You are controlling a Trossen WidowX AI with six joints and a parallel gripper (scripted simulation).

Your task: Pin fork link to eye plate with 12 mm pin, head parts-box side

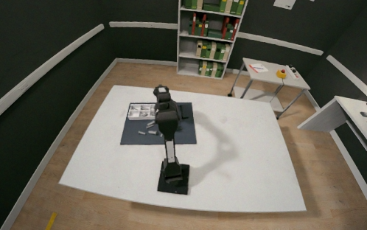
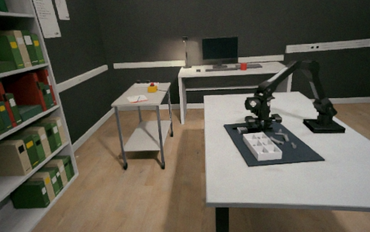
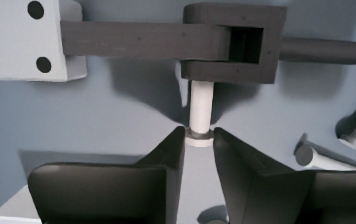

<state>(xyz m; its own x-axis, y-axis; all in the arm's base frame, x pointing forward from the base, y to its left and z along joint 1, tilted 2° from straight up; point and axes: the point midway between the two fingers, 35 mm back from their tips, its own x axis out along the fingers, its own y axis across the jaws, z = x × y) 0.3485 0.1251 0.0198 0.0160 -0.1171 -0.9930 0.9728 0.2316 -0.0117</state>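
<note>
My hand is 50 mm to the left of the eye plate, 30 mm short of it and 30 mm above it. From my hand the other things lie so: dark blue mat 50 mm to the left, 50 mm below, 10 mm behind; grey block 100 mm ahead, 30 mm to the right, 30 mm below; pin 100 mm behind, 40 mm to the right, 40 mm below.
</note>
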